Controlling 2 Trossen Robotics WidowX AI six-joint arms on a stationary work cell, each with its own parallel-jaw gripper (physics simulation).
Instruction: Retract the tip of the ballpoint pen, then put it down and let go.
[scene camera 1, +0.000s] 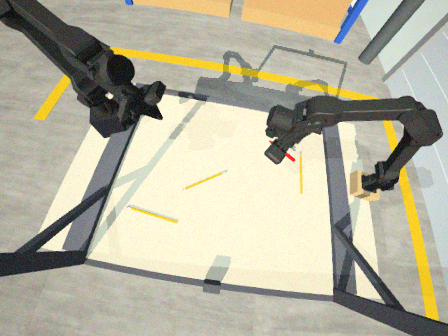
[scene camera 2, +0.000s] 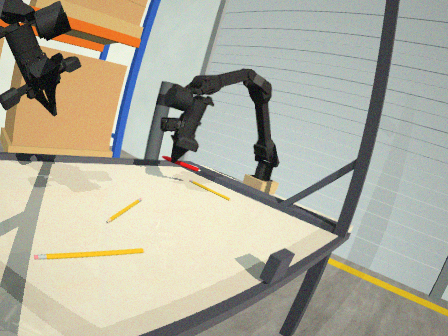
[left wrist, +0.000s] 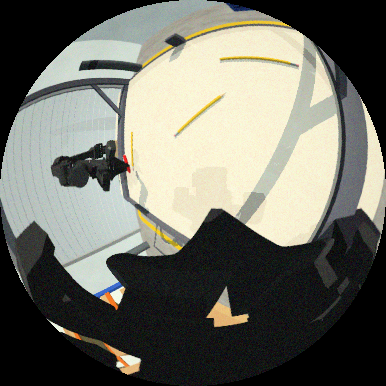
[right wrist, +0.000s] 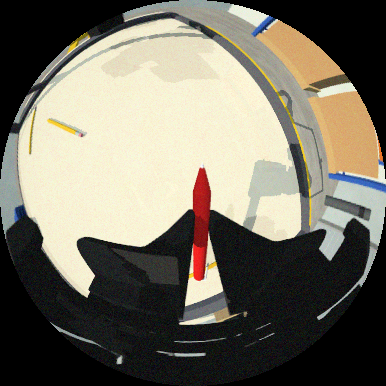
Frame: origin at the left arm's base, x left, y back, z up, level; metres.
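Where they show: left gripper, fingertip midpoint: (scene camera 1: 162, 119) (scene camera 2: 55, 115) (left wrist: 215, 213); right gripper, fingertip midpoint: (scene camera 1: 276, 146) (scene camera 2: 172, 161) (left wrist: 128, 166) (right wrist: 200, 214); left arm's base, link origin: (scene camera 1: 103, 109); right arm's base, link origin: (scene camera 1: 368, 184) (scene camera 2: 262, 178) (right wrist: 233, 318).
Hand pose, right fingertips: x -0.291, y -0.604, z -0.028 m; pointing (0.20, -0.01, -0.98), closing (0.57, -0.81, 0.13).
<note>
Things, the pixels of their top centre, and the offset from my right fingertips. Level surfaces: height alone.
- red ballpoint pen, top centre: (right wrist: 207, 257) (scene camera 2: 182, 157) (scene camera 1: 284, 148) (left wrist: 121, 164) dx -0.021, dy -0.018, dz +0.019 m
- cream table, surface height: dz -0.079 m
- small dark block, top centre: (scene camera 2: 282, 253) (scene camera 1: 211, 288) (left wrist: 169, 37) dx -0.384, dy +0.355, dz -0.021 m
A red ballpoint pen (scene camera 1: 291, 157) (scene camera 2: 184, 164) (left wrist: 125, 159) (right wrist: 200, 194) is held in my right gripper (scene camera 1: 280, 151) (scene camera 2: 175, 156) (right wrist: 200, 214), which is shut on its barrel. The pen lies about level, a little above the cream table (scene camera 1: 243, 230) near its right edge. In the right wrist view a small pale tip shows at the pen's front end. My left gripper (scene camera 1: 156, 106) (left wrist: 215, 213) is shut and empty. It hangs high over the table's far left corner, well away from the pen.
Three yellow pencils lie on the table: one in the middle (scene camera 1: 205, 180) (scene camera 2: 123, 210), one at the left front (scene camera 1: 153, 214) (scene camera 2: 99, 253), and one beside the pen (scene camera 1: 301, 173) (scene camera 2: 210, 190). A dark frame (scene camera 1: 331, 173) rims the table. A small dark block (scene camera 1: 212, 284) (scene camera 2: 276, 265) sits on the front edge.
</note>
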